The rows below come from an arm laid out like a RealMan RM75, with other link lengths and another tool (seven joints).
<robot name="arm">
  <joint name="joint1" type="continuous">
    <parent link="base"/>
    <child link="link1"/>
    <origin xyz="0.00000 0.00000 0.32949"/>
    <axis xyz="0 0 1"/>
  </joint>
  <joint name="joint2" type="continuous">
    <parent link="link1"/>
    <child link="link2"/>
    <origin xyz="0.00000 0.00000 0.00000" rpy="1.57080 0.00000 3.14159"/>
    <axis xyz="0 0 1"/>
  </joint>
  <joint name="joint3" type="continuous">
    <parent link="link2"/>
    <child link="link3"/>
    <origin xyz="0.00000 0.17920 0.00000" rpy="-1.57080 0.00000 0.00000"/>
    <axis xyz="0 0 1"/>
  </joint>
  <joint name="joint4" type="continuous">
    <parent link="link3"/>
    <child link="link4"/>
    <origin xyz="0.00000 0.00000 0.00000" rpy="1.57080 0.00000 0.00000"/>
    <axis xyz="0 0 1"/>
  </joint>
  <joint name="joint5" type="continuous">
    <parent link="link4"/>
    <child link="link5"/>
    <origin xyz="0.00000 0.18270 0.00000" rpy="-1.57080 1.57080 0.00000"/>
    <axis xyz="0 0 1"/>
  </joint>
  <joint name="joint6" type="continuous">
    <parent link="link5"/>
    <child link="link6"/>
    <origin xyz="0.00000 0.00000 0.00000" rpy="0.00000 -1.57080 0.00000"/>
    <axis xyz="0 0 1"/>
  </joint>
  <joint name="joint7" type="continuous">
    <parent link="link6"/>
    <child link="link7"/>
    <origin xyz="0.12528 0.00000 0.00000" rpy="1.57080 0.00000 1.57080"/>
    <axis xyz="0 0 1"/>
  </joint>
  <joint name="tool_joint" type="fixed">
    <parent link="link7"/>
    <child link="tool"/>
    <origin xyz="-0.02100 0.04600 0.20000" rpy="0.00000 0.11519 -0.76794"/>
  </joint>
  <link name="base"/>
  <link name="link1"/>
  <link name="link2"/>
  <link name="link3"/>
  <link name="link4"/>
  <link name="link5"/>
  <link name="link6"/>
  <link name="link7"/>
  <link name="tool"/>
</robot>
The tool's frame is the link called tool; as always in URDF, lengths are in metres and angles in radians. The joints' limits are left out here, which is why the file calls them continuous.
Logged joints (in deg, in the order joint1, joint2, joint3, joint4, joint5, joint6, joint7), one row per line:
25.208 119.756 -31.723 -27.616 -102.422 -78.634 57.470
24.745 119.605 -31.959 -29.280 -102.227 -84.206 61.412
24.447 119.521 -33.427 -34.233 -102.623 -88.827 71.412
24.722 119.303 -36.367 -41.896 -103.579 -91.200 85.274
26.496 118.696 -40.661 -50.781 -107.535 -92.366 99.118
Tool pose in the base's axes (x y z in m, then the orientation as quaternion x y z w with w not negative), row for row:
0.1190 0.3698 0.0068 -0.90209 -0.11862 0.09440 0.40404
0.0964 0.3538 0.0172 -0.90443 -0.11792 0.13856 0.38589
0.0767 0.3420 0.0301 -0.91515 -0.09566 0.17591 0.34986
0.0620 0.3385 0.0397 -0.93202 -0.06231 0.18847 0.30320
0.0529 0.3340 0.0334 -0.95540 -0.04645 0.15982 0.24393
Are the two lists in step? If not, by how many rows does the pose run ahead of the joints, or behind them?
They are in step.
